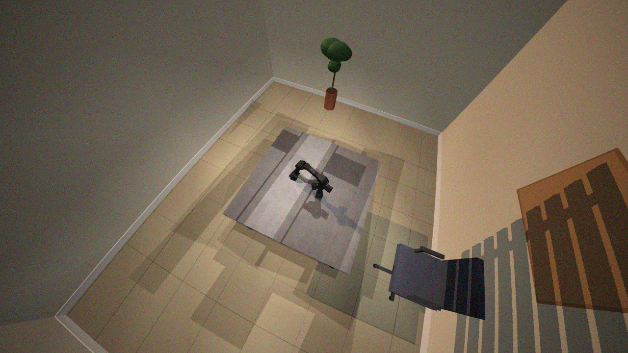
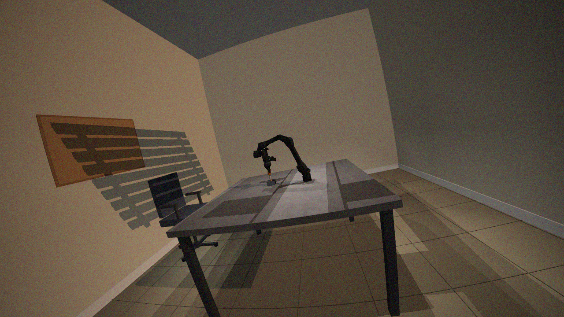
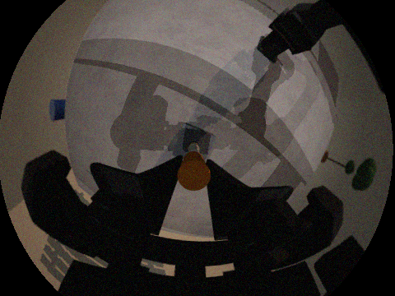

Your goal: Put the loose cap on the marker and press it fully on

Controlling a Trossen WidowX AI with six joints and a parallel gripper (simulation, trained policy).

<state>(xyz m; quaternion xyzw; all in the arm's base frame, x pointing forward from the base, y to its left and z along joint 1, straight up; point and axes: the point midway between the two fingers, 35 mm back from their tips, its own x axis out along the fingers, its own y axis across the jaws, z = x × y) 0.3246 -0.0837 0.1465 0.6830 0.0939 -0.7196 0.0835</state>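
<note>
The small grey holder block is 90 mm below my gripper tip and 10 mm ahead of it. Also, from my gripper tip: orange cap: 10 mm above.
</note>
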